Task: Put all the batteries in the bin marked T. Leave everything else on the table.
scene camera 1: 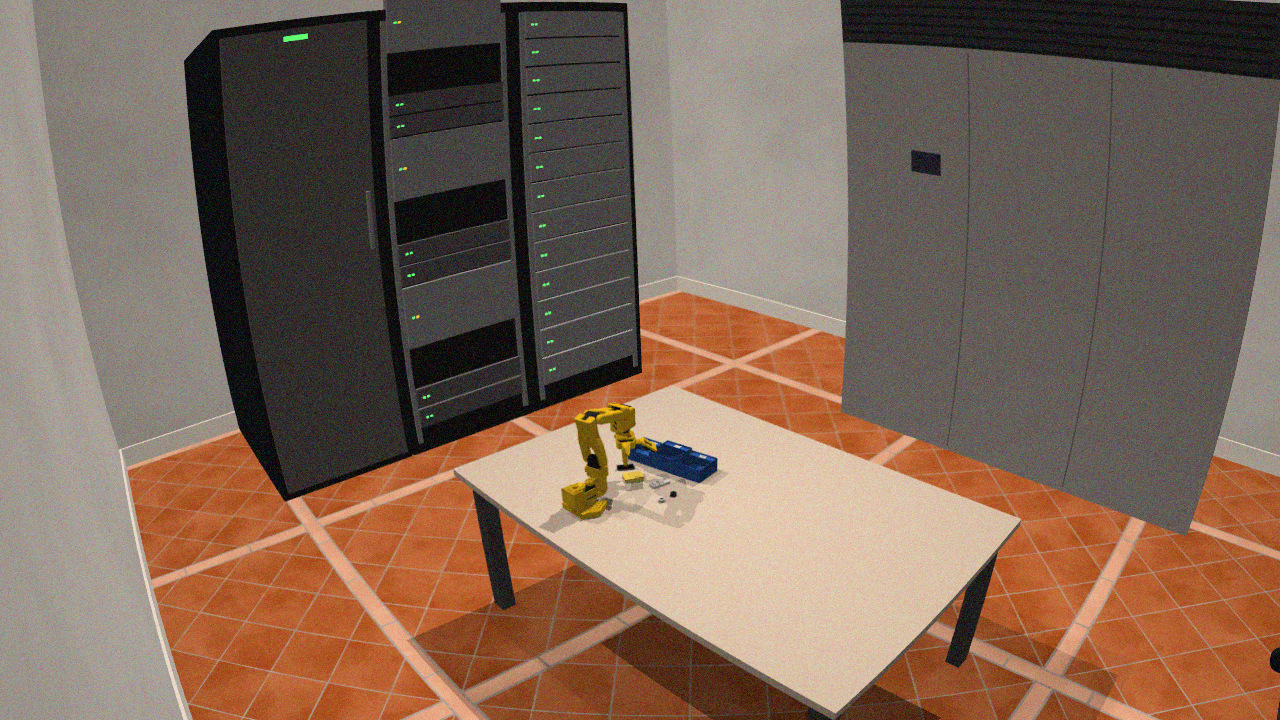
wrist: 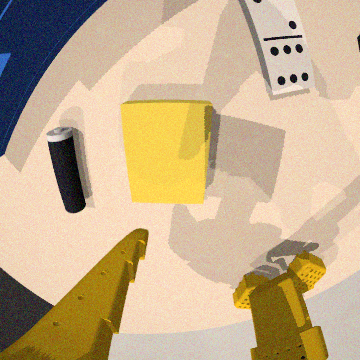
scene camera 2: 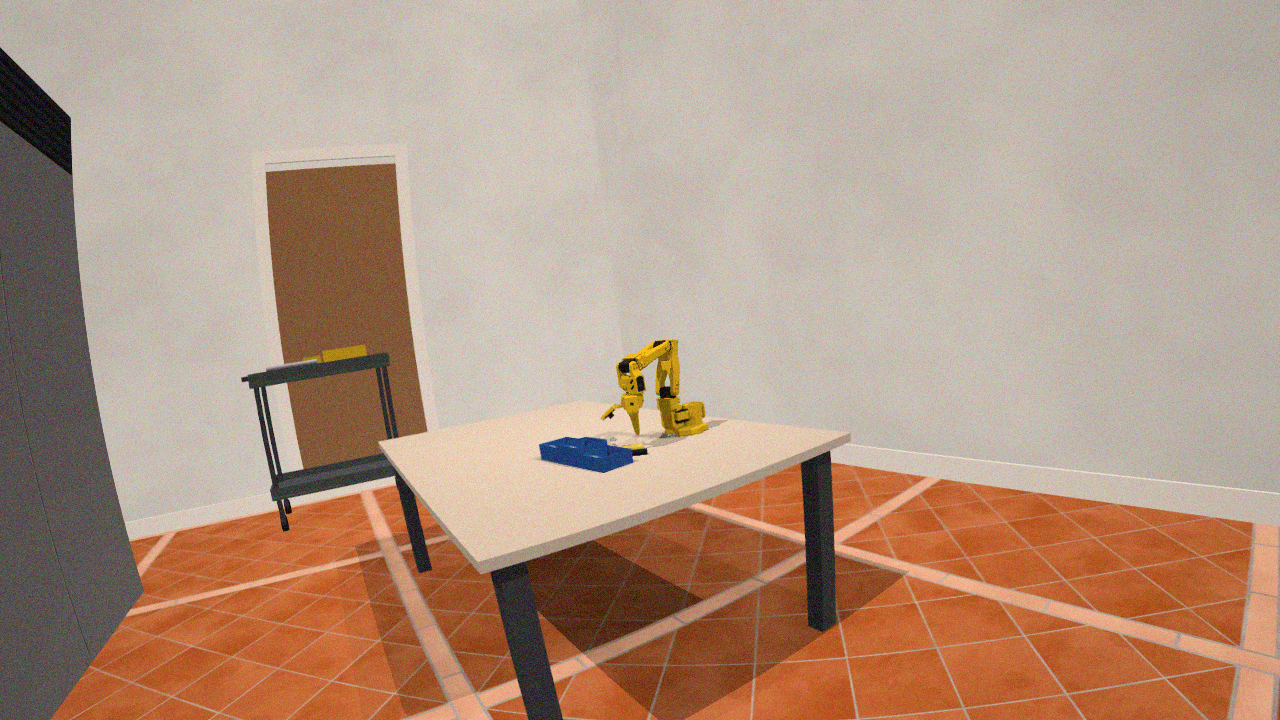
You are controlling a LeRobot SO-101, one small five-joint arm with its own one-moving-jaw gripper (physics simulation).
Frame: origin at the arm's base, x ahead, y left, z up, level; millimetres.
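Seen in the pictures: hand, tool point: (scene camera 1: 625,464) (wrist: 146,240) (scene camera 2: 637,432); arm's base, link origin: (scene camera 1: 591,505) (wrist: 276,272) (scene camera 2: 680,433).
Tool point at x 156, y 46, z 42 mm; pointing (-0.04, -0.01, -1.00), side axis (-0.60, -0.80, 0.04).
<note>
Offsets run from my tool point to a thing's top centre. Level surfaces: height alone.
A black battery with a silver end {34 mm ahead, 40 mm left, 28 mm down} (wrist: 67,172) (scene camera 1: 625,467) (scene camera 2: 639,451) lies on the table, left of a yellow block in the wrist view. The blue three-part bin tray {136 mm ahead, 28 mm right, 5 mm up} (scene camera 1: 696,469) (scene camera 2: 586,456) (wrist: 35,45) stands beyond it; its lettering is too small to read, so I cannot tell which part is T. My gripper (wrist: 212,251) (scene camera 1: 640,454) (scene camera 2: 621,427) is open and empty, with a wide gap between its jaws. It hangs above the table. In the wrist view the battery lies outside the gap, left of and beyond the left jaw's tip.
The yellow block {13 mm ahead, 14 mm right, 32 mm down} (wrist: 166,152) (scene camera 1: 632,476) lies beyond the gap between the jaws. A white domino {41 mm ahead, 87 mm right, 35 mm down} (wrist: 290,62) (scene camera 1: 659,483) lies to its upper right in the wrist view. A small black piece {26 mm ahead, 155 mm right, 33 mm down} (scene camera 1: 673,494) and a small grey piece {15 mm back, 156 mm right, 33 mm down} (scene camera 1: 661,500) lie farther along the table {42 mm down} (scene camera 1: 805,555).
</note>
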